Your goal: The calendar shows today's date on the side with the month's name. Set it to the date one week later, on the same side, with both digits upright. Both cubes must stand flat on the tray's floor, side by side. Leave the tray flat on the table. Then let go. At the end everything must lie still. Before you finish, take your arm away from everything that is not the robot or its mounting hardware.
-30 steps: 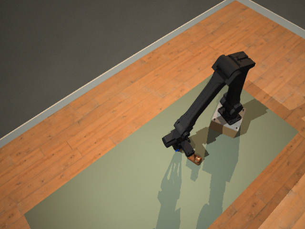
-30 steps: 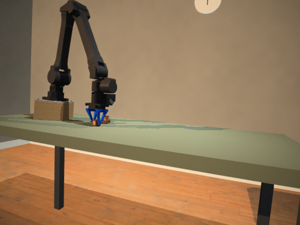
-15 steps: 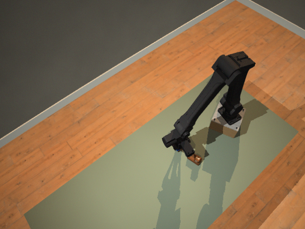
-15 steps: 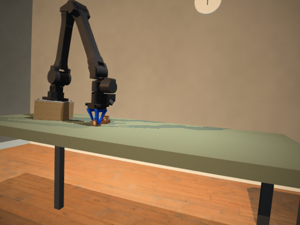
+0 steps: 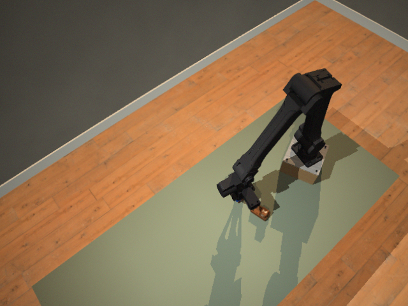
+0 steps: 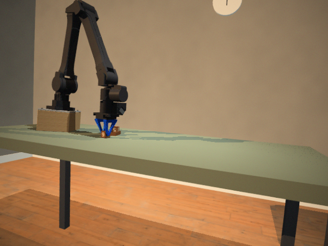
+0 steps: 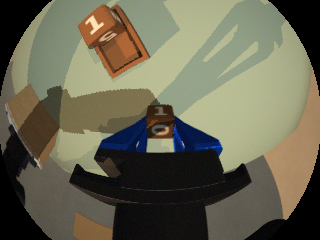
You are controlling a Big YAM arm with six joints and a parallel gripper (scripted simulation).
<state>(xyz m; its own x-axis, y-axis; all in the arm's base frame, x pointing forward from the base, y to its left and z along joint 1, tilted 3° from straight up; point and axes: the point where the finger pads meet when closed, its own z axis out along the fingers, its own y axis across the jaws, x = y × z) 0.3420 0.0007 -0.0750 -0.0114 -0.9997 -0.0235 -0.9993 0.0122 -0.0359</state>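
The brown tray is 4 cm behind my hand, 10 cm to the left of it and 1 cm below it. Round my hand: brown digit cube right at my hand.
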